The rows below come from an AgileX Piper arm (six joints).
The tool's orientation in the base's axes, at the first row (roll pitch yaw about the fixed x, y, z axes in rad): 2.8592, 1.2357, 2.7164
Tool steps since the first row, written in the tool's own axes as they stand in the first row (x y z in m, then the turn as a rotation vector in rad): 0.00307, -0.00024, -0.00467, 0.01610, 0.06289, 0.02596; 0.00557, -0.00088, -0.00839, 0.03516, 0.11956, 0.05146; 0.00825, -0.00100, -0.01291, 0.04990, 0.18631, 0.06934; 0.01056, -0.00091, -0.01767, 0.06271, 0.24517, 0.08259; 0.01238, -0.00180, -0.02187, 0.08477, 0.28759, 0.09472; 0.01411, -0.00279, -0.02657, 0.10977, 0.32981, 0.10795
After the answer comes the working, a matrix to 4 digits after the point.
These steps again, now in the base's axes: -0.00535, 0.00074, -0.00145, 0.02945, 0.06091, -0.01764; -0.00970, 0.00090, -0.00269, 0.05660, 0.11616, -0.03850; -0.01478, 0.00169, -0.00381, 0.07946, 0.18165, -0.05195; -0.01994, 0.00266, -0.00448, 0.09730, 0.23968, -0.06284; -0.02457, 0.00254, -0.00495, 0.10874, 0.28293, -0.08362; -0.02967, 0.00237, -0.00519, 0.12031, 0.32625, -0.10754
The tool's axes in the first row as the columns of a matrix, in the base's axes (rounded; the answer above uses it unrounded):
-0.2996, 0.1564, 0.9412
0.1357, 0.9834, -0.1203
-0.9444, 0.0916, -0.3158

